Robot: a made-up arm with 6 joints.
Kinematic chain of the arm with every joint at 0, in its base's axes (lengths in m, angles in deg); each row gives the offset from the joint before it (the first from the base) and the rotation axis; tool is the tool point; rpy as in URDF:
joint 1: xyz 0 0 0.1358 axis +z
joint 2: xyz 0 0 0 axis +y
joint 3: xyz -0.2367 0 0.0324 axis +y
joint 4: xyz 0.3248 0 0.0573 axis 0.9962 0 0.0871
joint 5: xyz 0 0 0 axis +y
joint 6: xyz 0.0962 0 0.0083 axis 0.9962 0 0.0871
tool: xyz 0 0 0 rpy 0 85 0
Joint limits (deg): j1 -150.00..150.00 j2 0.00..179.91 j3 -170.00..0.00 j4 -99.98..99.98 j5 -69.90..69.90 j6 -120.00..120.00
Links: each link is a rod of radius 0.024 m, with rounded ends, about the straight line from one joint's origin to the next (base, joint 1, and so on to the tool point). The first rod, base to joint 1, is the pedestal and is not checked.
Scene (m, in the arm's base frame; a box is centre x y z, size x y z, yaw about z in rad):
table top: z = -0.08
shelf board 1: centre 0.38 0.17 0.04 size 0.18 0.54 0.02 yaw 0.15
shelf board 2: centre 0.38 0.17 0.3 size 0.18 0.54 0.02 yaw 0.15
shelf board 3: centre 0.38 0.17 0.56 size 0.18 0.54 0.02 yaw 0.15
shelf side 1: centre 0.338 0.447 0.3 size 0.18 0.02 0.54 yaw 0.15
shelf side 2: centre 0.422 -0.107 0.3 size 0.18 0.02 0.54 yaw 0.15
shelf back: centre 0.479 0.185 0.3 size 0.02 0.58 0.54 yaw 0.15
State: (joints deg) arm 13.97 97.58 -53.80 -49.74 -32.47 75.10
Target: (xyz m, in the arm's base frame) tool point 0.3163 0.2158 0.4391
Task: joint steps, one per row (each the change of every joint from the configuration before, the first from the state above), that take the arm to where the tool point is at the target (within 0.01 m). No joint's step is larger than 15 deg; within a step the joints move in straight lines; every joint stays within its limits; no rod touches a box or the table.
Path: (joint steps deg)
1: -1.03 -11.42 12.03 -1.84 -8.49 0.00
2: -1.02 -11.42 12.04 -1.84 -8.49 0.00
3: -1.03 -11.42 12.03 -1.84 -8.50 0.00
4: -1.03 -11.42 12.04 -1.84 -8.49 0.00
5: 5.88 0.50 -11.66 1.04 5.47 0.00
6: 5.88 0.49 -11.65 1.04 5.47 0.00
7: 5.88 0.50 -11.66 1.03 5.47 0.00
8: 5.88 0.50 -11.66 1.04 5.46 0.00
9: -2.89 11.15 -9.35 1.83 3.47 0.00
10: -2.88 11.15 -9.34 1.83 3.47 0.00

